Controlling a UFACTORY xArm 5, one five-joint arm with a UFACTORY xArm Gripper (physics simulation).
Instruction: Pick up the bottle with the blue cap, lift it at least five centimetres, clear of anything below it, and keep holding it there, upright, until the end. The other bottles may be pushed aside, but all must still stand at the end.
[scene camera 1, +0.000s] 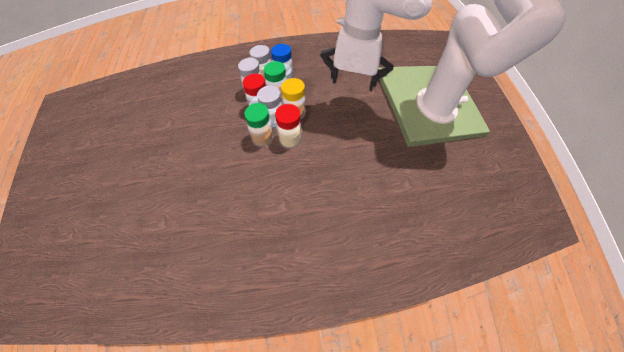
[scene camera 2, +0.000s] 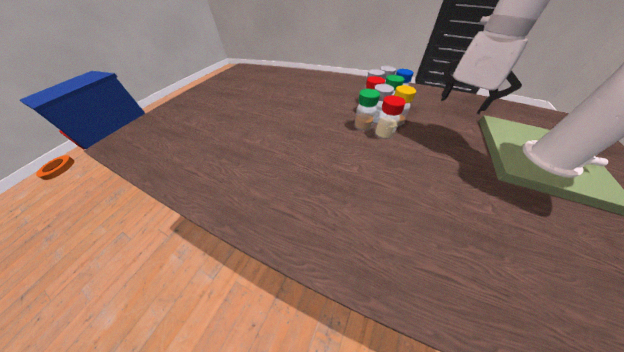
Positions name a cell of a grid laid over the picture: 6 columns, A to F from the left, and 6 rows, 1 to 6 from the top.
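A green-capped bottle appears in scene camera 1 (C2) and again in scene camera 2 (D2). The gripper is visible in both of these views, in scene camera 1 (D2) as well as in scene camera 2 (E2).
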